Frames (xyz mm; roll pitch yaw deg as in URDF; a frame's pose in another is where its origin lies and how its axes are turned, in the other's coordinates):
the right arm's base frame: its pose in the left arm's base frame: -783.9 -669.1 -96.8 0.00 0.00 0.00
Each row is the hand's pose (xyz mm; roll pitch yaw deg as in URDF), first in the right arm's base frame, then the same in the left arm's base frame.
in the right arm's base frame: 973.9 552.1 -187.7 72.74 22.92 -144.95
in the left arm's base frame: 190.0 -117.0 -284.5 72.74 22.92 -144.95
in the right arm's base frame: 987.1 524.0 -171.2 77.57 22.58 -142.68
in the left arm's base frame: 203.2 -145.1 -268.0 77.57 22.58 -142.68
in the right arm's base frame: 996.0 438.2 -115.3 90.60 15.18 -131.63
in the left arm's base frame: 212.1 -230.9 -212.1 90.60 15.18 -131.63
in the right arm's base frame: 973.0 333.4 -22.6 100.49 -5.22 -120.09
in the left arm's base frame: 189.1 -335.7 -119.4 100.49 -5.22 -120.09
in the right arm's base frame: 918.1 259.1 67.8 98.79 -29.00 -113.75
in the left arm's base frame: 134.2 -410.0 -29.0 98.79 -29.00 -113.75
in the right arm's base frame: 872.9 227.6 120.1 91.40 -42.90 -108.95
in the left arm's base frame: 89.0 -441.5 23.3 91.40 -42.90 -108.95
